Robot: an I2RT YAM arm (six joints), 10 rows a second.
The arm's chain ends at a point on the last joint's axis. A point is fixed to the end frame.
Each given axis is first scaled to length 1.
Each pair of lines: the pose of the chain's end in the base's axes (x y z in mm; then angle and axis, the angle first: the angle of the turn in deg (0 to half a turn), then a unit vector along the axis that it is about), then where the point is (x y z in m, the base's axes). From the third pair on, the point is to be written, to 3 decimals.
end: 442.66 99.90 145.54 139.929 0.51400 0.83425 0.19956
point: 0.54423 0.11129 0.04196
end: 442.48 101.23 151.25 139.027 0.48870 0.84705 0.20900
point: 0.54566 0.11637 0.04976
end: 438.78 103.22 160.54 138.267 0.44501 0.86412 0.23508
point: 0.544 0.128 0.063
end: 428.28 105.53 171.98 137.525 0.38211 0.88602 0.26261
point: 0.534 0.142 0.079
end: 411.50 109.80 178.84 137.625 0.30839 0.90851 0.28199
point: 0.514 0.158 0.087
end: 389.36 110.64 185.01 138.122 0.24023 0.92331 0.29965
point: 0.487 0.170 0.095
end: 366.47 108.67 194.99 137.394 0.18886 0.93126 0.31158
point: 0.462 0.175 0.107
